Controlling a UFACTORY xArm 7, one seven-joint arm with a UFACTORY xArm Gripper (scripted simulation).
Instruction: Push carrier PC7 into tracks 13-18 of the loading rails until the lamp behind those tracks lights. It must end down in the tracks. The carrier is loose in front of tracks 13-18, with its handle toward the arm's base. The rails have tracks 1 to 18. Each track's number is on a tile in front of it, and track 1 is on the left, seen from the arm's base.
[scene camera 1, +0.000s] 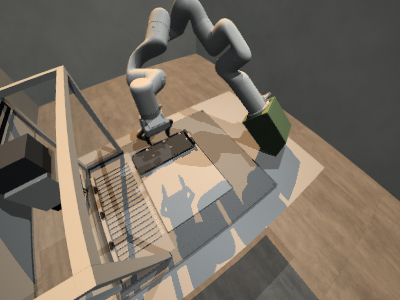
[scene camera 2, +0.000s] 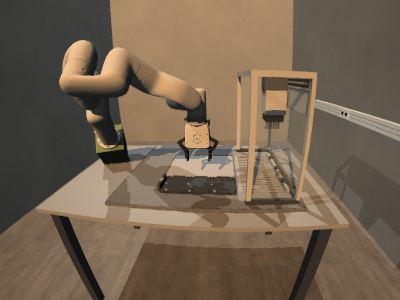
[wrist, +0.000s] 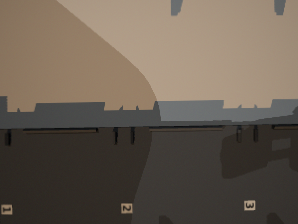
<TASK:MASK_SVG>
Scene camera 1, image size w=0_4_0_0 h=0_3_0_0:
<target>carrier PC7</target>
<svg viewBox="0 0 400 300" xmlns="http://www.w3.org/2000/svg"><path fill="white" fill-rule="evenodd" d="M195 140L186 129L175 133L169 138L153 144L153 146L132 155L135 167L137 167L140 175L143 175L195 147Z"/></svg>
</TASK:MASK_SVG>
